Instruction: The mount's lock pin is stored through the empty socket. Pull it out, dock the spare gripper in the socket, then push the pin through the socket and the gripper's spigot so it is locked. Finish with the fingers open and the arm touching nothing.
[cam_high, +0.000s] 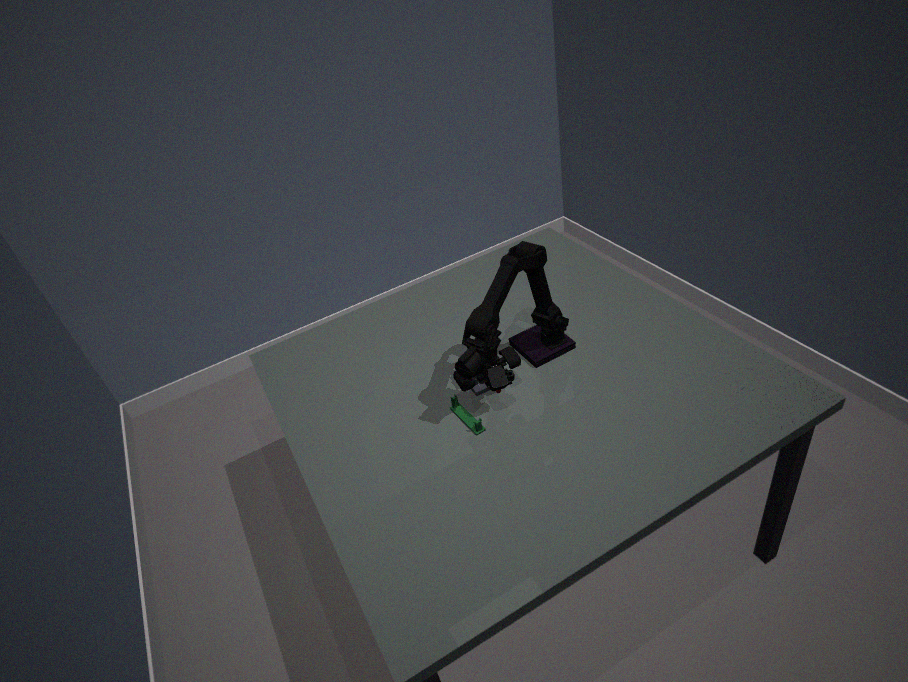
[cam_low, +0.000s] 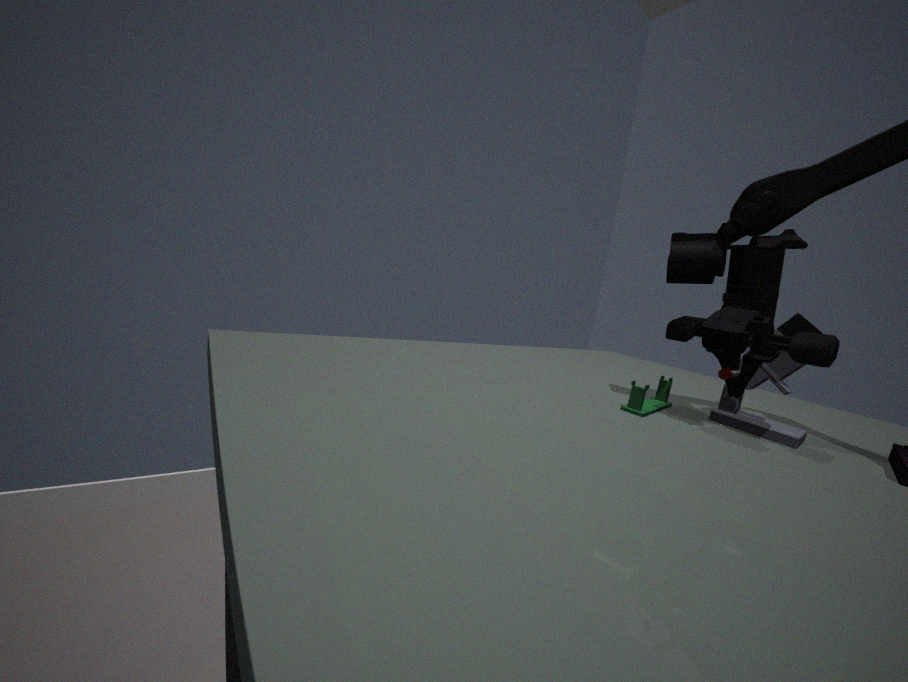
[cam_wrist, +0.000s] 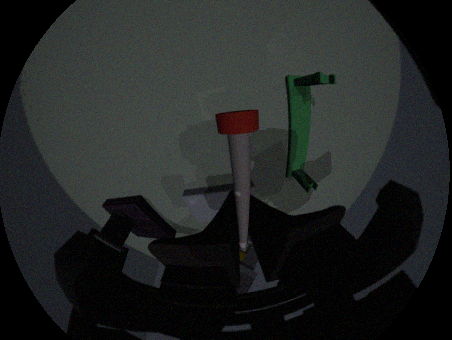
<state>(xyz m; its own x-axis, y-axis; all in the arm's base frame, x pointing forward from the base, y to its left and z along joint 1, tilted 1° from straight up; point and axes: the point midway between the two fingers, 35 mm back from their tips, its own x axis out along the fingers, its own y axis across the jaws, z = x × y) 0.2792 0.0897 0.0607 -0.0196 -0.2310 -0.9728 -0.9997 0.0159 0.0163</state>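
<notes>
Now: gripper tip 1 cm past the grey mount and 7 cm to the left of it. Round my gripper tip: green cradle (10 cm ahead, 4 cm to the left, 2 cm below); then spare gripper (3 cm behind, 7 cm to the right, 7 cm above).
</notes>
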